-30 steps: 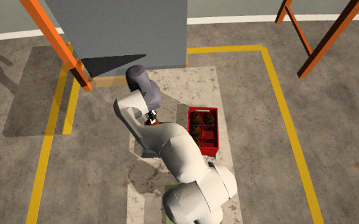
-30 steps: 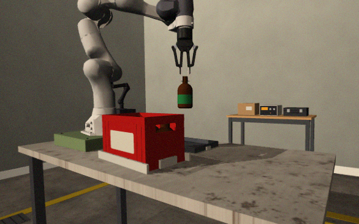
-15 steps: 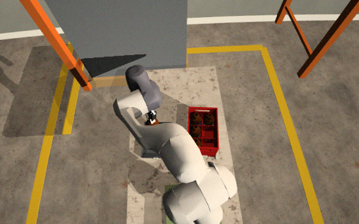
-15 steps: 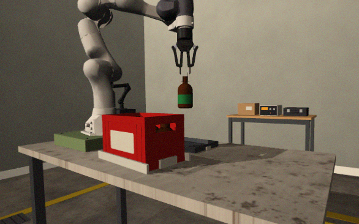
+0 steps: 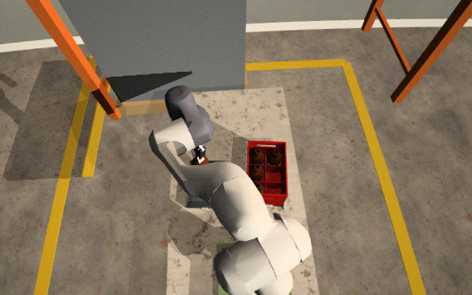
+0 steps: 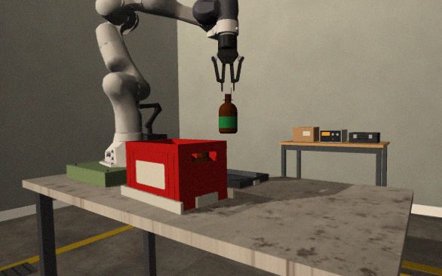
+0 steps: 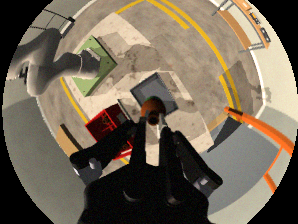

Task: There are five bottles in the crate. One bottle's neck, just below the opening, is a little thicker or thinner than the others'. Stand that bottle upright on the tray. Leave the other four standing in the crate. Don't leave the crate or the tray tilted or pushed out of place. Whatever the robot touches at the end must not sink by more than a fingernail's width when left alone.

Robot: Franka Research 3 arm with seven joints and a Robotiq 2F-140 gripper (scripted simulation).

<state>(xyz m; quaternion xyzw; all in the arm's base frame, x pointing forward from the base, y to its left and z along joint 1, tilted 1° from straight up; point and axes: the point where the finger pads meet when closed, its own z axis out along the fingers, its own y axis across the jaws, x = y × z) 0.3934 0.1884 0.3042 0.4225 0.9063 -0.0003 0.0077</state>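
Now: hand 90 mm above the brown bottle. The rest, counted from my hand: dark tray: 340 mm below; red crate: 300 mm to the right, 270 mm below, 10 mm ahead.
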